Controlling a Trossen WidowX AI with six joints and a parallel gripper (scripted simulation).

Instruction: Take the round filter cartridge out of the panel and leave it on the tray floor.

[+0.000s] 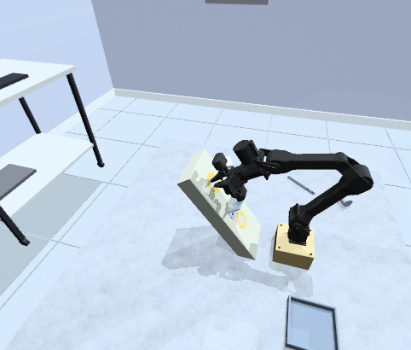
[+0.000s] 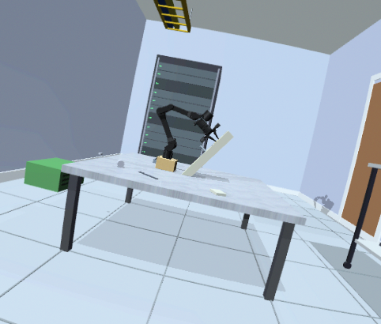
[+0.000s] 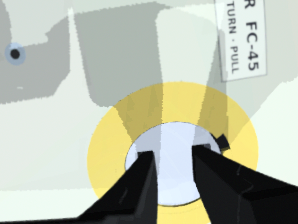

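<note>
Right now the grey bracket is 9 cm below my gripper tip and 9 cm behind it. From my gripper tip the other things lie so: tray (40 cm behind, 30 cm to the left, 27 cm below); round filter cartridge (1 cm below, 1 cm ahead); white flat block (50 cm to the right, 28 cm below, 3 cm ahead).
</note>
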